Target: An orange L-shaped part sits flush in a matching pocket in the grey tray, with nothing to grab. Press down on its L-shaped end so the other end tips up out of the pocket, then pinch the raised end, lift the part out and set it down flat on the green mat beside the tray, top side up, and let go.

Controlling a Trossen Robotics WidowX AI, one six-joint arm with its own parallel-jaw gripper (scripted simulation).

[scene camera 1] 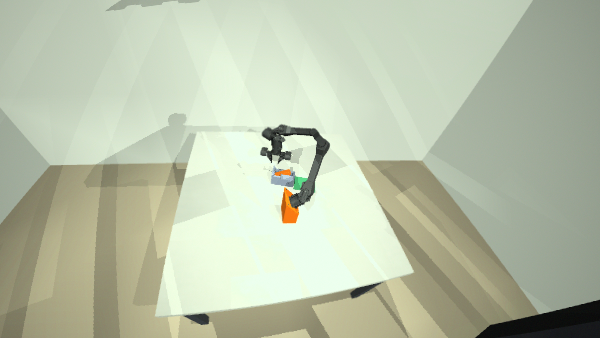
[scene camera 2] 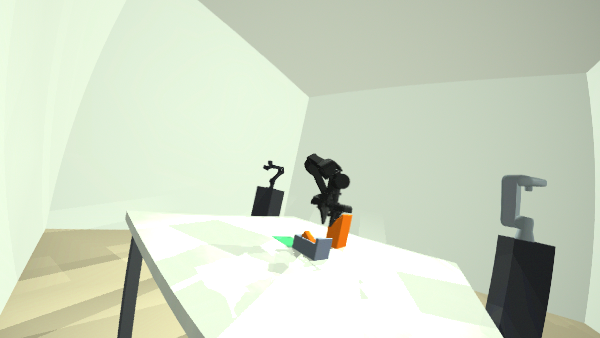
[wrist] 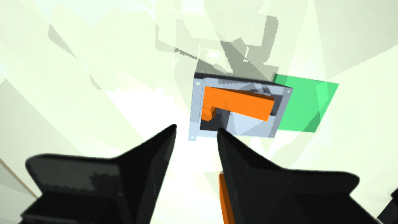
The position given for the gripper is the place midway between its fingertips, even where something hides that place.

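Note:
You've got the gripper showing at (scene camera 2: 326, 225), and the wrist view has the gripper too (wrist: 197, 130). There's an orange L-shaped part (wrist: 254, 105), and a green mat (wrist: 309, 101) as well.

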